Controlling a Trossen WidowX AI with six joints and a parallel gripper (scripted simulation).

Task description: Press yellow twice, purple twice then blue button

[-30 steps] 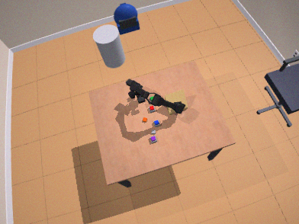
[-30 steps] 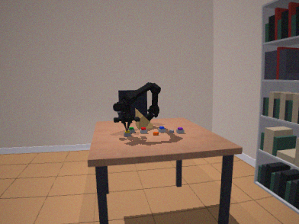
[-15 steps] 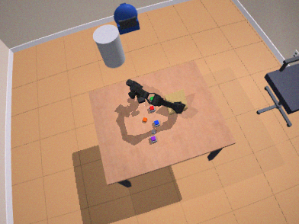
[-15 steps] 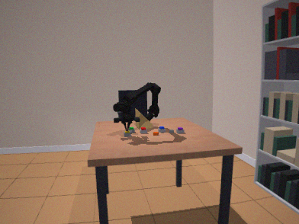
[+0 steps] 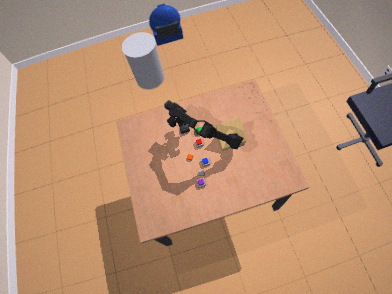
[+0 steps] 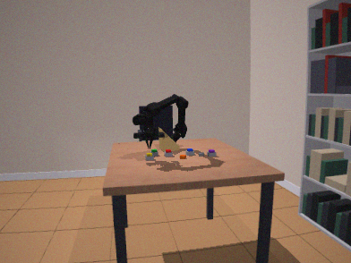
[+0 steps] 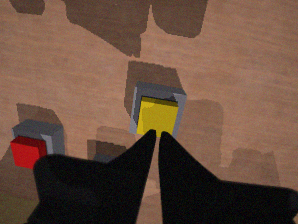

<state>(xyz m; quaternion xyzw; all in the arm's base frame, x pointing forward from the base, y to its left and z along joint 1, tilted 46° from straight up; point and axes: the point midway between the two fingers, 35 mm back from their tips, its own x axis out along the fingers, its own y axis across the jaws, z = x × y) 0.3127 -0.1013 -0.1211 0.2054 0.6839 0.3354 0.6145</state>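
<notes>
Now: the yellow button 40 mm below my gripper tip. Round my gripper tip: green button: 110 mm behind, 30 mm to the left, 40 mm below; red button: 90 mm behind, 120 mm to the left, 40 mm below; orange block: 10 mm behind, 210 mm to the left, 60 mm below.
</notes>
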